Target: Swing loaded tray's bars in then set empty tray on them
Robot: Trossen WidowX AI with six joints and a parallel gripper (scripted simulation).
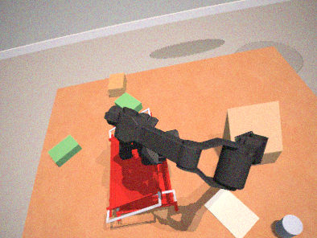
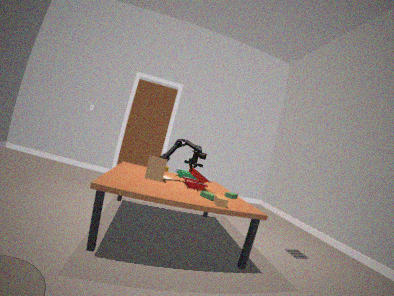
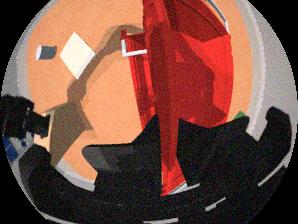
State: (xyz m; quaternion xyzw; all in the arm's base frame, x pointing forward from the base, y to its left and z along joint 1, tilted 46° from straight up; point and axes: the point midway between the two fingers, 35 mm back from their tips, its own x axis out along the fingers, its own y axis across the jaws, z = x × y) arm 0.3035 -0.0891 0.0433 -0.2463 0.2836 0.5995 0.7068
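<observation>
Right now my gripper tip is 80 mm short of the red tray, 10 mm to the left of it and 10 mm above it. Round my gripper tip: grey cylinder 340 mm behind, 300 mm to the left, 110 mm below; then tiny red cube 300 mm to the right, 150 mm ahead, 130 mm below; then white sheet 200 mm to the left, 200 mm behind, 140 mm below.
</observation>
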